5 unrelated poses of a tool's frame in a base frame.
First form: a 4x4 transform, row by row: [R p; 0 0 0 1], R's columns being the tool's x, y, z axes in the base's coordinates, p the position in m. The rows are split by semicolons.
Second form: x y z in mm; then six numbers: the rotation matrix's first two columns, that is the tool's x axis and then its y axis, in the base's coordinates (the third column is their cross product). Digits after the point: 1 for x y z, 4 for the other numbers.
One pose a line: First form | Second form
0.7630 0.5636 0.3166 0.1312; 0.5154 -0.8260 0.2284 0.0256; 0.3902 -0.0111 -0.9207 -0.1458; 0 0 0 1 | 131.2 25.6 -145.8 0.7630 0.5154 0.3902 0.5636 -0.8260 -0.0111
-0.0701 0.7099 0.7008 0.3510; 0.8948 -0.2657 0.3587 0.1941; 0.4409 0.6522 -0.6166 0.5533; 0 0 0 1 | 351.0 194.1 553.3 -0.0701 0.8948 0.4409 0.7099 -0.2657 0.6522
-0.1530 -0.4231 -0.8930 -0.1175; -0.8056 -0.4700 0.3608 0.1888; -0.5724 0.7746 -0.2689 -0.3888; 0 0 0 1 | -117.5 188.8 -388.8 -0.1530 -0.8056 -0.5724 -0.4231 -0.4700 0.7746
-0.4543 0.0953 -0.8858 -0.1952; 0.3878 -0.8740 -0.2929 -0.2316; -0.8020 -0.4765 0.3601 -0.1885; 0 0 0 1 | -195.2 -231.6 -188.5 -0.4543 0.3878 -0.8020 0.0953 -0.8740 -0.4765
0.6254 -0.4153 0.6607 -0.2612; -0.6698 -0.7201 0.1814 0.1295; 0.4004 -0.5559 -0.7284 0.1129; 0 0 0 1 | -261.2 129.5 112.9 0.6254 -0.6698 0.4004 -0.4153 -0.7201 -0.5559
